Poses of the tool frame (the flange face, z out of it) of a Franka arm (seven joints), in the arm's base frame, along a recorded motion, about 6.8 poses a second.
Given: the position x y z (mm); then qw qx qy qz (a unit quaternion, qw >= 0).
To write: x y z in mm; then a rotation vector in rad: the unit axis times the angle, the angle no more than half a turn. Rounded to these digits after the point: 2 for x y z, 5 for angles.
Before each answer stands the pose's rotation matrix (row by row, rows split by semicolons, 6 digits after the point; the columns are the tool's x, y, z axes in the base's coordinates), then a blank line. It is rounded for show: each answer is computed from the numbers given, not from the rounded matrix.
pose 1, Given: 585.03 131.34 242.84 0.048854 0.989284 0.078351 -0.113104
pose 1, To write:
0.962137 0.166074 -0.216128; 0.143971 -0.982949 -0.114384; -0.231439 0.078937 -0.969642

585.03 131.34 242.84 3.01483 0.23877 -0.34468
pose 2, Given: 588.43 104.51 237.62 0.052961 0.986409 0.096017 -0.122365
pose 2, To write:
0.951615 0.202385 -0.231234; 0.176463 -0.975952 -0.127981; -0.251574 0.080984 -0.964444

588.43 104.51 237.62 2.99857 0.29188 -0.37198
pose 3, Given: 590.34 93.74 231.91 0.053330 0.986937 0.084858 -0.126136
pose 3, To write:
0.953778 0.180953 -0.239926; 0.154045 -0.979910 -0.126674; -0.258028 0.083859 -0.962491

590.34 93.74 231.91 2.99951 0.25790 -0.38335
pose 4, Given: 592.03 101.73 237.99 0.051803 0.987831 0.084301 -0.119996
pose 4, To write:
0.956989 0.178983 -0.228338; 0.154118 -0.980420 -0.122577; -0.245806 0.082114 -0.965835

592.03 101.73 237.99 3.00501 0.25645 -0.36503
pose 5, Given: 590.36 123.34 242.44 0.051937 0.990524 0.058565 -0.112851
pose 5, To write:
0.967670 0.127742 -0.217480; 0.104298 -0.987745 -0.116108; -0.229647 0.089671 -0.969134

590.36 123.34 242.44 3.01295 0.17814 -0.34327
